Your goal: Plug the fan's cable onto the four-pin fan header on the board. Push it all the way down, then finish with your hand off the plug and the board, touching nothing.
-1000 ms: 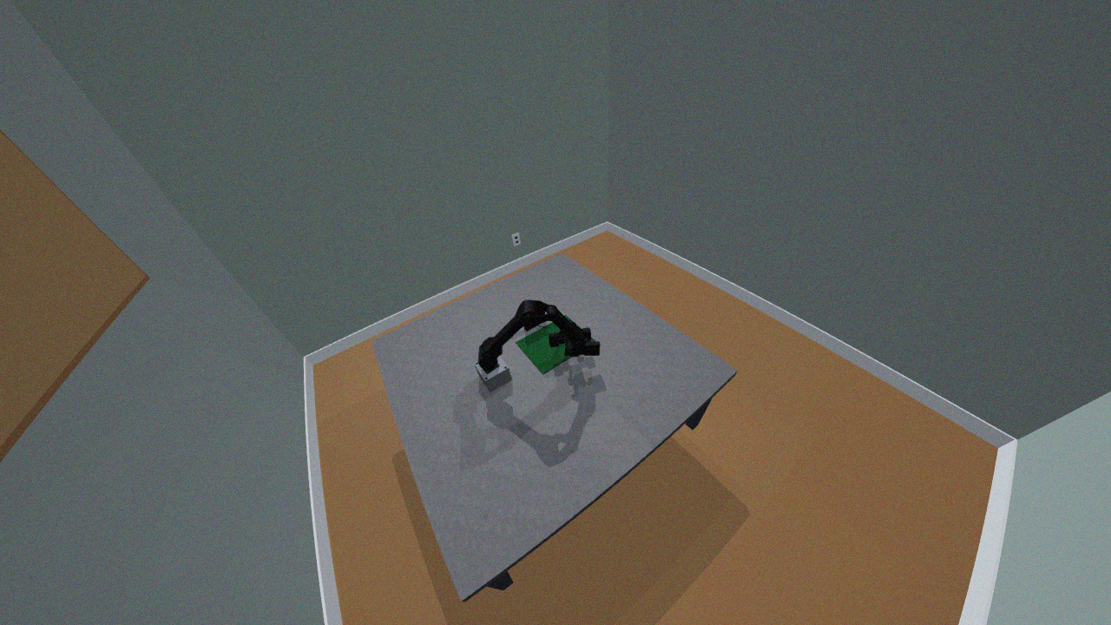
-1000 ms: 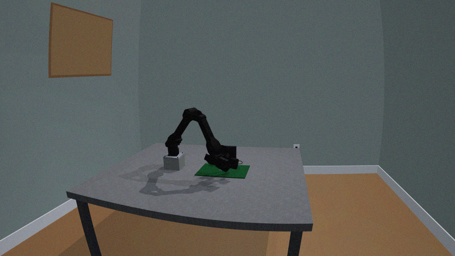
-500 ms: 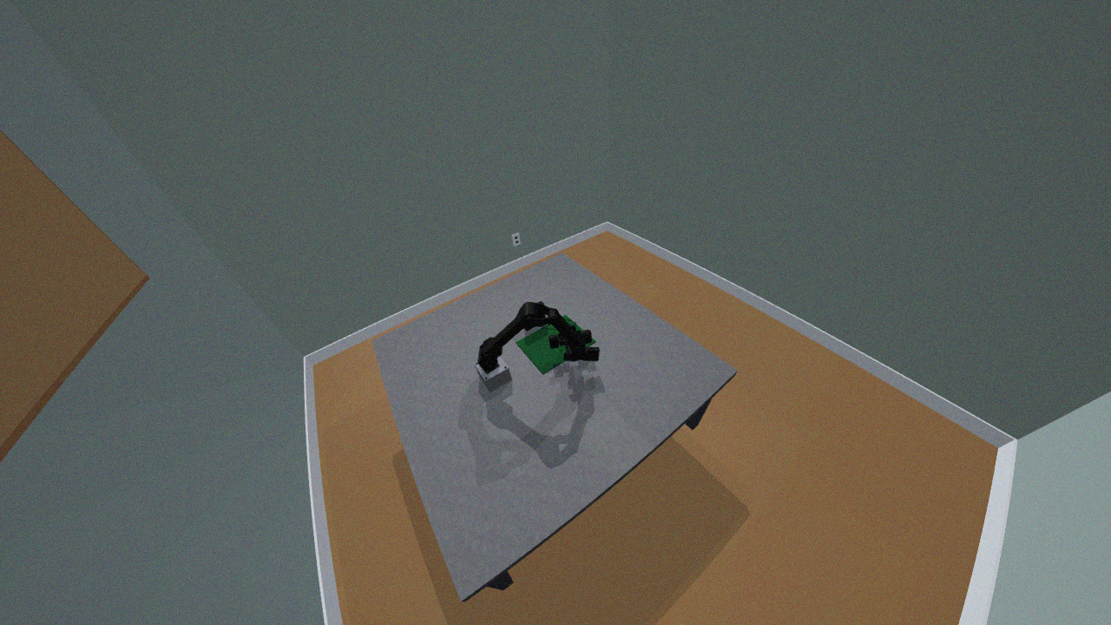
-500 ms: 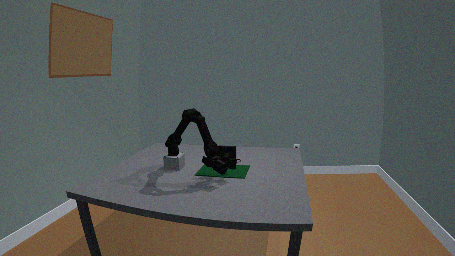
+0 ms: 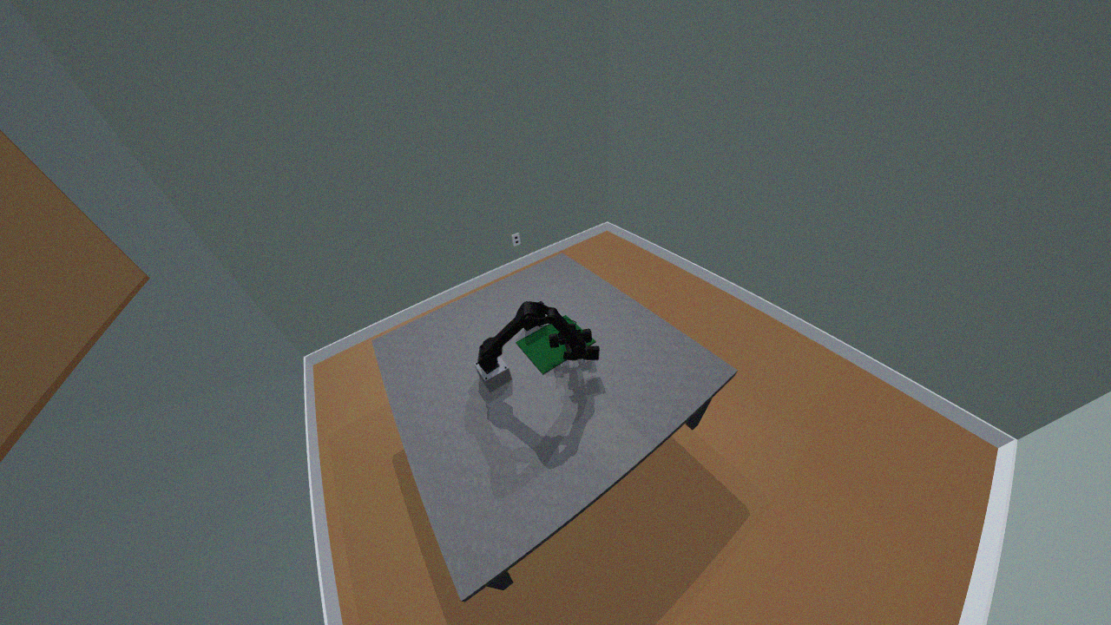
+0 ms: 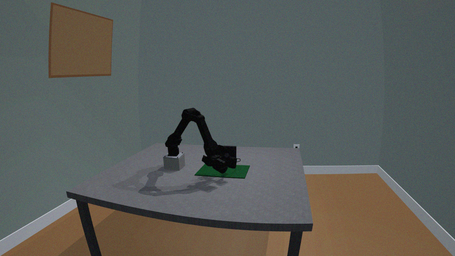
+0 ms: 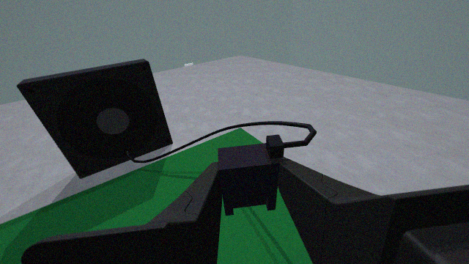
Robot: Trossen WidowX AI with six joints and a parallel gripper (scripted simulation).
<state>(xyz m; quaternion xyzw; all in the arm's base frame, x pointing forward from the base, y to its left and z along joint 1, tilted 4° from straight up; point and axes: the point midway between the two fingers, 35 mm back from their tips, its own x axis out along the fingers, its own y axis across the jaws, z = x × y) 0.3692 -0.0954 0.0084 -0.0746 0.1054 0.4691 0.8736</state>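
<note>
My gripper tip is now 6 cm past the white four-pin fan header, 3 cm to the right of it and 8 cm above it. The rest, counted from my gripper tip: green board 5 cm behind, 4 cm to the left, 10 cm below; black plug 1 cm below; fan 5 cm behind, 20 cm to the left, 2 cm below.
</note>
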